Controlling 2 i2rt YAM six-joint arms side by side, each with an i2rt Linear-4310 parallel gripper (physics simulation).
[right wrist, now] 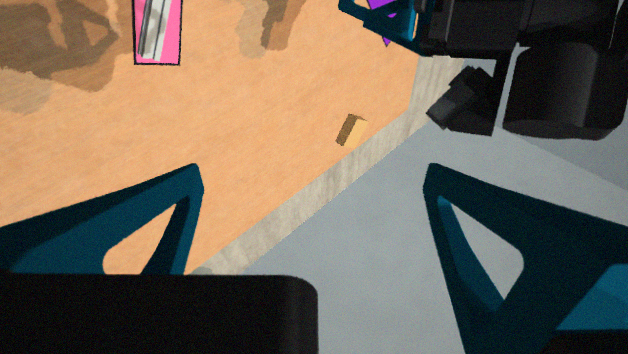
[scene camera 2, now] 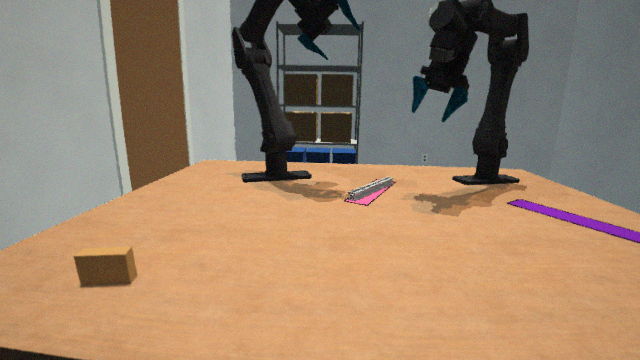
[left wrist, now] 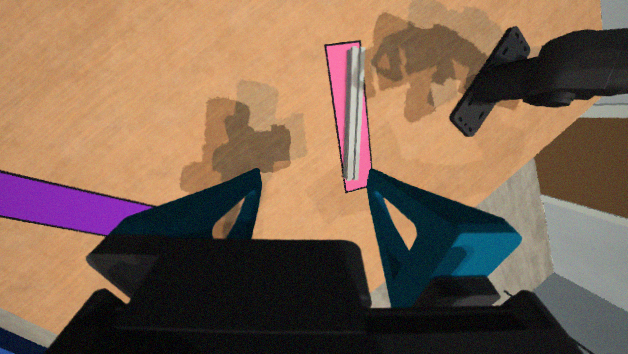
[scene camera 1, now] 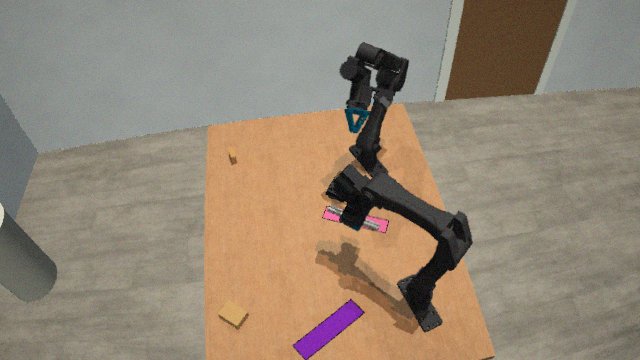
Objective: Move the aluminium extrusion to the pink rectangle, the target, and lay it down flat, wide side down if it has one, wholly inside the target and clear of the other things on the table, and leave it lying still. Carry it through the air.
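Frame: origin at the left arm's base, x ahead, y left, z up, level; centimetres.
Seen in the pictures: left gripper, fingertip midpoint: (right wrist: 352, 11) (scene camera 2: 427, 116) (left wrist: 314, 176); right gripper, fingertip midpoint: (right wrist: 313, 176) (scene camera 2: 343, 44) (scene camera 1: 353, 132); left arm's base, origin of the base link: (scene camera 2: 485, 180) (scene camera 1: 419, 303); right arm's base, origin of the base link: (scene camera 2: 276, 177) (left wrist: 487, 84) (scene camera 1: 368, 161).
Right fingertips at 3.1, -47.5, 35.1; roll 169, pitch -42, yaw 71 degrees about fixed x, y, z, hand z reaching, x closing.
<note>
Pixels of each thing's top centre, then the offset from my right fingertips to it, as dx, dy, dz. "pt": a spot on its surface instead.
- aluminium extrusion, middle of its top: (left wrist: 355, 119) (scene camera 2: 373, 183) (scene camera 1: 353, 216) +2.6, +8.3, -33.1
- pink rectangle, surface spot: (right wrist: 173, 45) (scene camera 2: 367, 201) (scene camera 1: 329, 217) pt +10.2, +4.2, -35.0
- purple rectangle, surface spot: (left wrist: 65, 205) (scene camera 2: 569, 217) (scene camera 1: 328, 328) pt +27.3, +43.2, -35.0
- wooden block, middle of its top: (right wrist: 356, 134) (scene camera 1: 232, 312) +53.9, +28.0, -32.1
- small block, middle of its top: (scene camera 2: 103, 251) (scene camera 1: 231, 152) +35.2, -38.7, -31.1
The aluminium extrusion (scene camera 1: 372, 224) (scene camera 2: 371, 189) (left wrist: 354, 112) (right wrist: 154, 30) is a long grey bar lying flat, lengthwise on the pink rectangle (scene camera 1: 327, 215) (scene camera 2: 367, 199) (left wrist: 337, 90) (right wrist: 173, 45). In the left wrist view it lies toward the right side, and its upper end overlaps the right outline; height may account for this, I cannot tell. My left gripper (scene camera 2: 428, 116) (left wrist: 314, 176) is partly open and empty, well above the table; its arm hides the bar's middle in scene camera 1. My right gripper (scene camera 2: 343, 44) (right wrist: 313, 176) is wide open, empty and raised high.
A purple rectangle (scene camera 1: 328, 330) (scene camera 2: 575, 218) (left wrist: 65, 205) lies on the table. A wooden block (scene camera 1: 233, 313) lies at lower left in scene camera 1, and a small block (scene camera 1: 232, 156) (scene camera 2: 105, 267) at upper left. Both arm bases stand along the table's right side there.
</note>
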